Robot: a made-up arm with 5 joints. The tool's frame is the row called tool. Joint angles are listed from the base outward.
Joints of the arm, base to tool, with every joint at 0 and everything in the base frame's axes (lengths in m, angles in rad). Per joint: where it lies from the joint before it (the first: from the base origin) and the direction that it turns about. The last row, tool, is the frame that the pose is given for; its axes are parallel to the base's.
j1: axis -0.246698 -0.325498 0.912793 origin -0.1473 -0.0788 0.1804
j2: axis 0 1 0 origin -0.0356 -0.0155 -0.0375
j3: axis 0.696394 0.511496 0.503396 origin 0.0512 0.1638 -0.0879
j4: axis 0 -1 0 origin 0.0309 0.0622 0.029
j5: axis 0 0 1 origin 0.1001 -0.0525 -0.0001
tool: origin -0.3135 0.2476 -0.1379
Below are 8 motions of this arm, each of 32 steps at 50 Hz.
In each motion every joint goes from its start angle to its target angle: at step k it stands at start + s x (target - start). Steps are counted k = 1, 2, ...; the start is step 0. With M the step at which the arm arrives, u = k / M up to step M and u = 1 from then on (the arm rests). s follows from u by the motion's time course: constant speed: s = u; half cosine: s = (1 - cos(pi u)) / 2; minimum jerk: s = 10 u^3 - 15 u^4 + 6 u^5.
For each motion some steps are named. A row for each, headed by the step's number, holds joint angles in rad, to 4 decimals.
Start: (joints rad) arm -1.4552 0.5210 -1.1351 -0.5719 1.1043
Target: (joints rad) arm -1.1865 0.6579 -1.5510 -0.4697 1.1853
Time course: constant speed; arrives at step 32
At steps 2, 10, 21, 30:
2: -1.4384 0.5296 -1.1611 -0.5655 1.1094
10: -1.3712 0.5638 -1.2651 -0.5400 1.1296
21: -1.2789 0.6108 -1.4080 -0.5048 1.1575
30: -1.2033 0.6493 -1.5250 -0.4761 1.1802

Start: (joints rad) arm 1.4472 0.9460 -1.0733 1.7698 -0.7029
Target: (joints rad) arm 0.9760 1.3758 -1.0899 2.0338 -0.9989
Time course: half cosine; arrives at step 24
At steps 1, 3, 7, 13, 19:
1: 1.4452 0.9478 -1.0734 1.7709 -0.7042
3: 1.4293 0.9624 -1.0739 1.7798 -0.7142
7: 1.3550 1.0301 -1.0765 1.8214 -0.7608
13: 1.1808 1.1890 -1.0827 1.9190 -0.8702
19: 1.0247 1.3314 -1.0882 2.0065 -0.9683

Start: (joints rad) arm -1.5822 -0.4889 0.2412 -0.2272 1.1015
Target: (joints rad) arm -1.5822 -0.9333 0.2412 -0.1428 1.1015
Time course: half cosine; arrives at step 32
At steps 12, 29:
12: -1.5822 -0.6261 0.2412 -0.2011 1.1015
29: -1.5822 -0.9237 0.2412 -0.1446 1.1015

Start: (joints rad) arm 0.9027 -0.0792 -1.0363 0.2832 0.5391
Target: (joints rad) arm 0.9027 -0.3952 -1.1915 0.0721 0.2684
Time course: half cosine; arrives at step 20
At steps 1, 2, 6, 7, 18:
1: 0.9027 -0.0811 -1.0373 0.2819 0.5374
2: 0.9027 -0.0869 -1.0401 0.2780 0.5325
6: 0.9027 -0.1443 -1.0683 0.2397 0.4833
7: 0.9027 -0.1655 -1.0787 0.2256 0.4652
18: 0.9027 -0.3875 -1.1877 0.0773 0.2750

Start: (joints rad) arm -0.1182 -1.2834 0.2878 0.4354 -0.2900
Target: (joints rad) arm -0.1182 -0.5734 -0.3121 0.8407 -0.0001
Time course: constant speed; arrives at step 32
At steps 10, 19, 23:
10: -0.1182 -1.0615 0.1003 0.5621 -0.1994
19: -0.1182 -0.8618 -0.0684 0.6760 -0.1179
23: -0.1182 -0.7731 -0.1434 0.7267 -0.0816

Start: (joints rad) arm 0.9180 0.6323 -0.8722 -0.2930 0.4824
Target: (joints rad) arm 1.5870 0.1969 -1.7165 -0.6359 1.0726
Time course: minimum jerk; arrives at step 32
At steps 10, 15, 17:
10: 1.0384 0.5539 -1.0242 -0.3547 0.5886
15: 1.2134 0.4400 -1.2450 -0.4444 0.7430
17: 1.2916 0.3892 -1.3437 -0.4845 0.8120

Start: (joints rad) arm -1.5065 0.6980 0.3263 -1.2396 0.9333
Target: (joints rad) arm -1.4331 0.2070 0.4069 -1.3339 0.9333
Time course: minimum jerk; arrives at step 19
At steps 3, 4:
3: -1.5043 0.6830 0.3288 -1.2425 0.9333
4: -1.5016 0.6654 0.3316 -1.2459 0.9333

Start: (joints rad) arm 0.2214 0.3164 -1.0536 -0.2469 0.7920
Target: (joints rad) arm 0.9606 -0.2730 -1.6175 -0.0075 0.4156
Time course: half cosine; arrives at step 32
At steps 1, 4, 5, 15, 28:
1: 0.2232 0.3150 -1.0550 -0.2463 0.7911
4: 0.2495 0.2940 -1.0751 -0.2378 0.7777
5: 0.2650 0.2816 -1.0869 -0.2328 0.7698
15: 0.5548 0.0506 -1.3079 -0.1389 0.6222
28: 0.9325 -0.2506 -1.5960 -0.0166 0.4299

